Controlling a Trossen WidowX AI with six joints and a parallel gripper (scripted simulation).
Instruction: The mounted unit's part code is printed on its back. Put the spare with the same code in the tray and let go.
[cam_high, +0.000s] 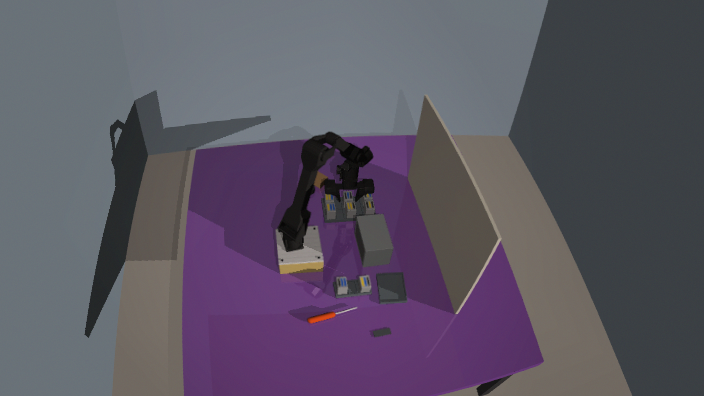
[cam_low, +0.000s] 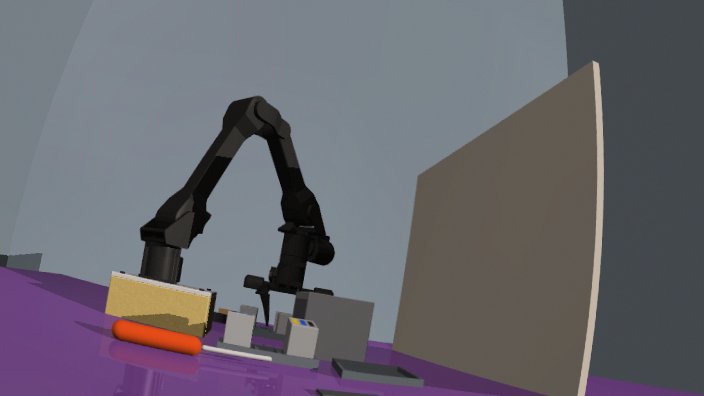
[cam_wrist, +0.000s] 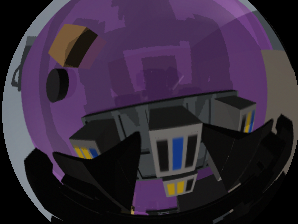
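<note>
The grey spare block lies 20 mm above my gripper tip. The rest, counted from my gripper tip: dark grey tray (430 mm to the right, 20 mm ahead, 10 mm below); holder (390 mm to the right, 110 mm behind, 10 mm below); grey box (230 mm to the right, 30 mm above, 20 mm ahead).
</note>
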